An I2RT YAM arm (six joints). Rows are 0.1 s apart.
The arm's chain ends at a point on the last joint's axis. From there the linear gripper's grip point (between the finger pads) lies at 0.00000 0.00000 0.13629 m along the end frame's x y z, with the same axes.
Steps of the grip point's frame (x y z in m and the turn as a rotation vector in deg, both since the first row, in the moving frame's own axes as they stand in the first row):
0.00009 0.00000 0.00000 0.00 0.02 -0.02
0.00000 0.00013 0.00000 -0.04 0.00 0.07
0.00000 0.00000 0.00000 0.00 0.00 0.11
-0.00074 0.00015 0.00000 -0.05 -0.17 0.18
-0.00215 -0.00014 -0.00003 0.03 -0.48 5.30
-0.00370 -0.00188 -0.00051 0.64 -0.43 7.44
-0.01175 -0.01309 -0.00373 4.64 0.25 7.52
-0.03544 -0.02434 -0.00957 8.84 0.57 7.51
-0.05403 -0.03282 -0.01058 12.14 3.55 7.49
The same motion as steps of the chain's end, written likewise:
0.00004 0.00000 0.00000 0.00 0.02 -0.02
0.00000 0.00003 0.00000 -0.04 0.00 0.07
0.00000 0.00000 0.00000 0.00 0.00 0.11
-0.00034 0.00003 0.00000 -0.05 -0.17 0.18
-0.00101 -0.00002 -0.00003 0.03 -0.48 5.30
-0.00278 -0.00030 -0.00050 0.64 -0.43 7.44
-0.01307 -0.00214 -0.00328 4.64 0.25 7.52
-0.03816 -0.00354 -0.00795 8.84 0.57 7.51
-0.06426 -0.00481 -0.00728 12.14 3.55 7.49

